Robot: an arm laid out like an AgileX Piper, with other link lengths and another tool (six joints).
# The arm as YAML. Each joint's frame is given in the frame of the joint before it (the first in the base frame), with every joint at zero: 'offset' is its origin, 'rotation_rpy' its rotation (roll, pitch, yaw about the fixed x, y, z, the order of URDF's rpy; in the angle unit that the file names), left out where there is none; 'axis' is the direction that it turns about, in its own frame. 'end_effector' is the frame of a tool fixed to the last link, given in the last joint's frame.
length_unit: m
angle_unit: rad
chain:
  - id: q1
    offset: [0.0, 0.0, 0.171]
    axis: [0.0, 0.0, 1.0]
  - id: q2
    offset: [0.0, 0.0, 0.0]
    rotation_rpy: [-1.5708, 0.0, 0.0]
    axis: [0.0, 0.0, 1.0]
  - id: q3
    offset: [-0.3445, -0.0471, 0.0]
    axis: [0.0, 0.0, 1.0]
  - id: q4
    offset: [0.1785, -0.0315, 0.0]
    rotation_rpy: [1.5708, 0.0, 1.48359]
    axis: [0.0, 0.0, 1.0]
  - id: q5
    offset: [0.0, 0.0, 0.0]
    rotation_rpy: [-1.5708, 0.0, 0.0]
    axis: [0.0, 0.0, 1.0]
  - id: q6
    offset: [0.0, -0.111, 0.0]
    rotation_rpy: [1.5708, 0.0, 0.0]
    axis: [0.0, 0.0, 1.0]
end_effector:
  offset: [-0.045, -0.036, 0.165]
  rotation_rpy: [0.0, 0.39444, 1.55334]
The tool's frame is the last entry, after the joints.
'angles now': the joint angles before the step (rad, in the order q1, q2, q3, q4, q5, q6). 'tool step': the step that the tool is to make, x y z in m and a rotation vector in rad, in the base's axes. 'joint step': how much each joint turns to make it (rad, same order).
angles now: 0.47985, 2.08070, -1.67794, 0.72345, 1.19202, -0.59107
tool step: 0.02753, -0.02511, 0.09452, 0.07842, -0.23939, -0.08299
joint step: -0.04815, -0.18577, -0.01247, -0.02574, -0.06601, -0.00199
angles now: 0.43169, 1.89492, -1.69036, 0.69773, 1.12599, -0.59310
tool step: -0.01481, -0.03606, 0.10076, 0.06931, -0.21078, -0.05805
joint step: -0.04622, -0.22051, 0.00001, -0.02440, -0.00803, 0.01011
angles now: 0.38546, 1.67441, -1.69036, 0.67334, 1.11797, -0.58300
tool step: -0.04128, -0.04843, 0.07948, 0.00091, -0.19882, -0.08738
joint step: -0.00228, -0.23561, 0.00430, -0.13002, -0.00020, 0.09061
